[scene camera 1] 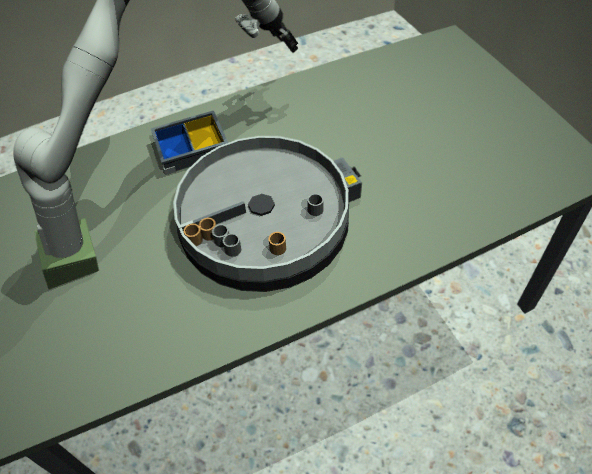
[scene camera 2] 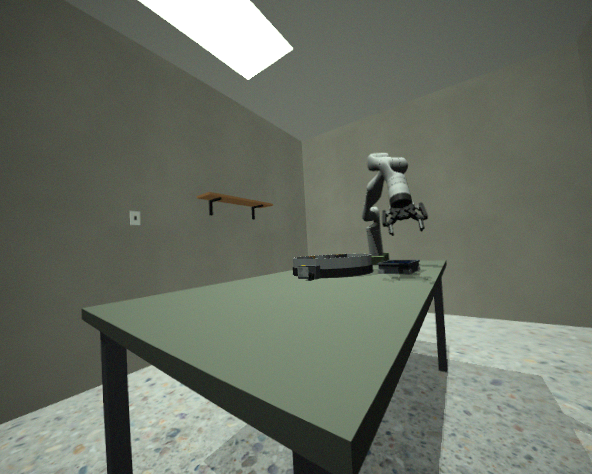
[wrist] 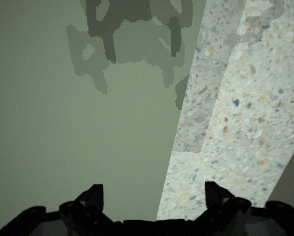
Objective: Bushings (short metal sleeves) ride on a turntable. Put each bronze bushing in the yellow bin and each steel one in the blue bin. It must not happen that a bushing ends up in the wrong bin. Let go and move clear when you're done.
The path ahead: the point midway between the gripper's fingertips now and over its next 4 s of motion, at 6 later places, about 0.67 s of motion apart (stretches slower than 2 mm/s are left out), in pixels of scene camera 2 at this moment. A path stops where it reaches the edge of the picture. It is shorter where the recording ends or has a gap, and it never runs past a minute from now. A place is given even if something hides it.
The gripper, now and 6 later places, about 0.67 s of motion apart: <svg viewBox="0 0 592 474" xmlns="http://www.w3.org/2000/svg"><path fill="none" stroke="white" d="M406 232L390 223L378 212L366 204L359 197L358 195L356 203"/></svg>
